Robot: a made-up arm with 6 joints.
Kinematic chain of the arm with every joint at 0, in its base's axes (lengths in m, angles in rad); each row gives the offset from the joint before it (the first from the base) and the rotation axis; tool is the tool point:
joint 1: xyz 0 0 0.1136 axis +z
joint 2: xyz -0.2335 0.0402 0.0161 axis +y
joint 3: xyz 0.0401 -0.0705 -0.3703 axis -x
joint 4: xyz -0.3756 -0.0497 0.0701 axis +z
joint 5: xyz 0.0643 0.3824 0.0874 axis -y
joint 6: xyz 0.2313 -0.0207 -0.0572 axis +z
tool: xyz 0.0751 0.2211 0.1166
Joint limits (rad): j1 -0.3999..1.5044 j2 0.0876..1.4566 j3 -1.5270..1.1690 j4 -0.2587..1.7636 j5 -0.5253..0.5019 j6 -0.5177..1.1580
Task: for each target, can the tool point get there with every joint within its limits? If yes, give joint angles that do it. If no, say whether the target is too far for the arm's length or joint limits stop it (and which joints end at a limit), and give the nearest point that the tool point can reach.
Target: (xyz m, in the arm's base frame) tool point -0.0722 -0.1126 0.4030
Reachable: yes | joints 0.5778 1.0740 -1.2373 0.1254 0.0143 0.6390
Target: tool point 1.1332 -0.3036 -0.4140
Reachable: no: joint limits stop it (at a limit: joint 1, joint 2, joint 3, joint 4, joint 5, joint 6) | nearest point 0.4042 -0.2442 -0.0448 | short by 0.819 m
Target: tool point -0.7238 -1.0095 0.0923
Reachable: yes | joints 1.1728 0.3776 0.8226 1.4780 -0.0591 0.6569
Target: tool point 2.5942 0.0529 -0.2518
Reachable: no: too far | nearest point 0.4120 -0.1264 0.0176 | short by 2.206 m
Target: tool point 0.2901 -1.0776 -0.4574
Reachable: no: joint limits stop it (at a limit: joint 1, joint 2, joint 3, joint 4, joint 5, joint 6) | nearest point 0.1953 -1.1445 -0.2165 | short by 0.267 m
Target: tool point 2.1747 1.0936 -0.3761
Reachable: no: too far | nearest point 0.1143 0.4955 -0.2478 | short by 2.149 m
